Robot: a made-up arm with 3 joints. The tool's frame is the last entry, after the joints. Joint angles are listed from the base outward. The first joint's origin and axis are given. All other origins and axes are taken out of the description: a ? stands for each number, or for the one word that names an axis. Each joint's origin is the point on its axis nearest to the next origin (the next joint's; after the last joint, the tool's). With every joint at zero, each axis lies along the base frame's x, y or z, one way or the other. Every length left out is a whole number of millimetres.
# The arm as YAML. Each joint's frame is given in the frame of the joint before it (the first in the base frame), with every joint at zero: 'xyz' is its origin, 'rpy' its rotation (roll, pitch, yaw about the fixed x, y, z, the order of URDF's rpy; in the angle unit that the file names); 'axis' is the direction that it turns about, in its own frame. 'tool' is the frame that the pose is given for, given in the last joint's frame.
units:
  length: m
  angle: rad
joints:
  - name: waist
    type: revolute
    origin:
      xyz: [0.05, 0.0, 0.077]
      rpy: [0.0, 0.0, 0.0]
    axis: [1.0, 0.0, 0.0]
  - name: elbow
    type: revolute
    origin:
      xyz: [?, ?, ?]
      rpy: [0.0, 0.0, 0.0]
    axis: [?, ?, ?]
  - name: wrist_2
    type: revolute
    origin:
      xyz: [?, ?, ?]
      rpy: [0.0, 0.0, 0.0]
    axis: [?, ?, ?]
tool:
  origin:
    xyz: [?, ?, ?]
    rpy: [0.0, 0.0, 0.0]
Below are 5 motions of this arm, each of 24 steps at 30 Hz.
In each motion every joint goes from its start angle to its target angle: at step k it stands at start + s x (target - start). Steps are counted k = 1, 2, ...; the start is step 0. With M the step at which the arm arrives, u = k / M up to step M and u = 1 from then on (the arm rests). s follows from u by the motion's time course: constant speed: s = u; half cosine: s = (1 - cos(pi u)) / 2; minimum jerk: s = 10 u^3 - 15 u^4 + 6 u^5.
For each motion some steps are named. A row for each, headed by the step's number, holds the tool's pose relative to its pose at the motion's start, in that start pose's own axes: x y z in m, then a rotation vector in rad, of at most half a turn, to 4 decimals.
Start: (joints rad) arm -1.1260 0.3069 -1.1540
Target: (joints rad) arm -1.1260 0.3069 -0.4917
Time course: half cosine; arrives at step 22
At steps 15, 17, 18, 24:
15: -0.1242 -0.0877 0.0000 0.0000 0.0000 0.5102
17: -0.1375 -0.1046 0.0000 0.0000 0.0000 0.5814
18: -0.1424 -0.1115 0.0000 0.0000 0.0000 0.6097
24: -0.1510 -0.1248 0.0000 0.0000 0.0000 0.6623

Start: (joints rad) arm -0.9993 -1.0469 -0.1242
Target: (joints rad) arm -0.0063 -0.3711 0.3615
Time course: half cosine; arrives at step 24
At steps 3, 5, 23, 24:
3: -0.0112 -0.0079 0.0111 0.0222 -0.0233 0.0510
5: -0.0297 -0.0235 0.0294 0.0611 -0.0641 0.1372
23: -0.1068 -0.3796 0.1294 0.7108 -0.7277 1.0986
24: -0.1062 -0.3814 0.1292 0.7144 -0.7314 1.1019

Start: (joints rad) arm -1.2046 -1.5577 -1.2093
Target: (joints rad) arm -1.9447 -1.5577 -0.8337
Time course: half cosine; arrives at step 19
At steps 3, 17, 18, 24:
3: 0.0028 0.0041 -0.0001 -0.0002 -0.0005 -0.0220
17: 0.0635 0.0638 -0.0022 -0.0048 -0.0079 -0.3546
18: 0.0653 0.0650 -0.0023 -0.0049 -0.0081 -0.3620
24: 0.0658 0.0654 -0.0023 -0.0050 -0.0081 -0.3644

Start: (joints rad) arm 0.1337 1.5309 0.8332
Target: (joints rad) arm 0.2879 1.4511 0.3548
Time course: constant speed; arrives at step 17
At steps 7, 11, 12, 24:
7: 0.0423 -0.0066 -0.0007 0.0247 0.0220 -0.2604
11: 0.0671 -0.0183 -0.0020 0.0377 0.0363 -0.4091
12: 0.0732 -0.0222 -0.0024 0.0408 0.0401 -0.4462
24: 0.1025 -0.0468 -0.0056 0.0556 0.0601 -0.6319

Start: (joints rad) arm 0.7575 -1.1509 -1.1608
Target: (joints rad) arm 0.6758 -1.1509 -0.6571
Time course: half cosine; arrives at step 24
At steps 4, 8, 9, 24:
4: -0.0084 -0.0030 -0.0005 -0.0009 -0.0020 0.0287
8: -0.0307 -0.0123 -0.0020 -0.0038 -0.0074 0.1073
9: -0.0376 -0.0156 -0.0026 -0.0048 -0.0091 0.1324
24: -0.1119 -0.0669 -0.0099 -0.0206 -0.0265 0.4291

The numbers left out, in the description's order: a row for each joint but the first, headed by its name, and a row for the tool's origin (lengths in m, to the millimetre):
elbow: xyz 0.0 0.009 0.375, axis 0.0 -1.0 0.0
wrist_2: xyz 0.288 0.0 -0.122, axis 0.0 0.0 1.0
tool: xyz -0.106 0.282 0.0

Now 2 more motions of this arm.
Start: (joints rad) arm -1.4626 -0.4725 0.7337
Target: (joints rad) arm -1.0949 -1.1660 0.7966
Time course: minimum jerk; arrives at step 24
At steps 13, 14, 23, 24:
13: -0.0963 -0.0113 0.0237 0.3950 0.1774 0.1691
14: -0.1092 -0.0146 0.0272 0.4442 0.2017 0.1962
23: -0.1680 -0.0359 0.0432 0.6602 0.3174 0.3338
24: -0.1681 -0.0360 0.0433 0.6606 0.3176 0.3341

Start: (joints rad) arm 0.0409 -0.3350 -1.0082
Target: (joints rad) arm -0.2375 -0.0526 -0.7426
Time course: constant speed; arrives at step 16
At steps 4, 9, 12, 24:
4: -0.0189 0.0086 0.0149 0.0211 -0.0947 0.0458
9: -0.0463 0.0184 0.0276 0.0372 -0.2163 0.1092
12: -0.0644 0.0237 0.0318 0.0412 -0.2907 0.1503
24: -0.0897 0.0303 0.0332 0.0399 -0.3909 0.2084

